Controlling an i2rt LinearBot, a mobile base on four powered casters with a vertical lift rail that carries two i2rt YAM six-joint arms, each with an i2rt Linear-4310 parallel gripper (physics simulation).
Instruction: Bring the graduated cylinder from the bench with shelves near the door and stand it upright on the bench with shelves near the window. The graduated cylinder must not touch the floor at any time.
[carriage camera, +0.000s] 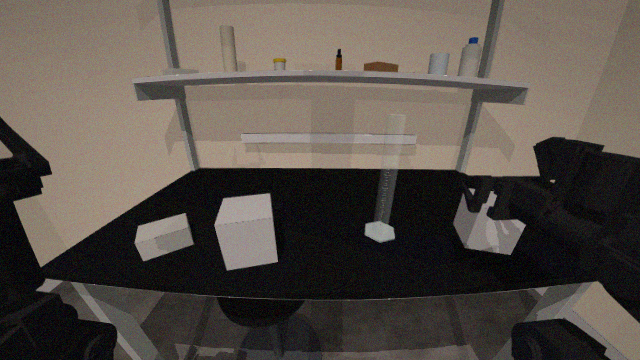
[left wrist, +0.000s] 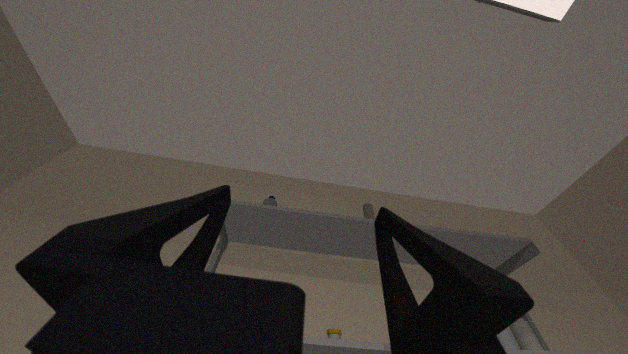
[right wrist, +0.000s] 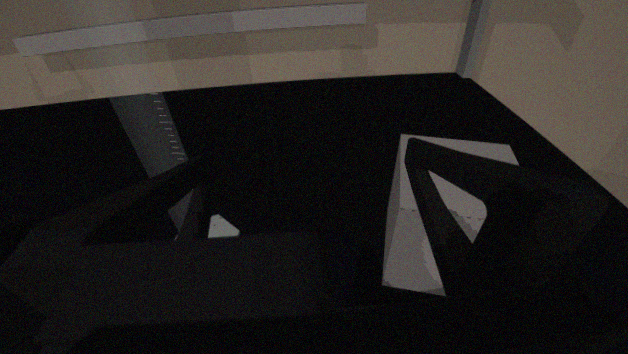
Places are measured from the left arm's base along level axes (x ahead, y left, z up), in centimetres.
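Where they show: left gripper, between the fingertips: (left wrist: 305, 204); right gripper, between the fingertips: (carriage camera: 481, 179) (right wrist: 310, 156).
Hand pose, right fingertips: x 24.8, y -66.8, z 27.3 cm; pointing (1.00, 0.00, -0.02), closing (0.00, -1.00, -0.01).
Things, the pixels of their top centre, and the offset from my right fingertips. Level surfaces: height alone.
- clear graduated cylinder, centre of its top: (carriage camera: 396, 114) dx +13.2, dy +14.7, dz +10.8 cm
- black bench top, height of its surface: dz -22.7 cm
- small white block, centre of its top: (carriage camera: 162, 226) dx +6.6, dy +74.9, dz -16.9 cm
- shelf, height of its surface: dz +21.1 cm
- dark stool, centre of its top: (carriage camera: 263, 274) dx +19.7, dy +53.9, dz -48.1 cm
The clear graduated cylinder (carriage camera: 388, 190) (right wrist: 150, 135) stands upright on its pale hexagonal base, right of centre on the black bench top (carriage camera: 325, 270) (right wrist: 300, 110). Neither door nor window shows. My right gripper (carriage camera: 479, 196) (right wrist: 310, 156) is open and empty, to the right of the cylinder and in front of a white block. In the right wrist view the cylinder passes behind the left-hand finger, outside the gap; part of its base shows beside that finger. My left gripper (left wrist: 305, 204) is open and empty, pointing up towards the shelf and ceiling, far from the cylinder.
A white block (carriage camera: 470, 235) (right wrist: 407, 250) stands by the right gripper. A small white block (carriage camera: 165, 240) and a larger one (carriage camera: 250, 240) stand at the left. Above is a shelf (carriage camera: 310, 78) with bottles and jars. A dark stool (carriage camera: 260, 310) is under the bench.
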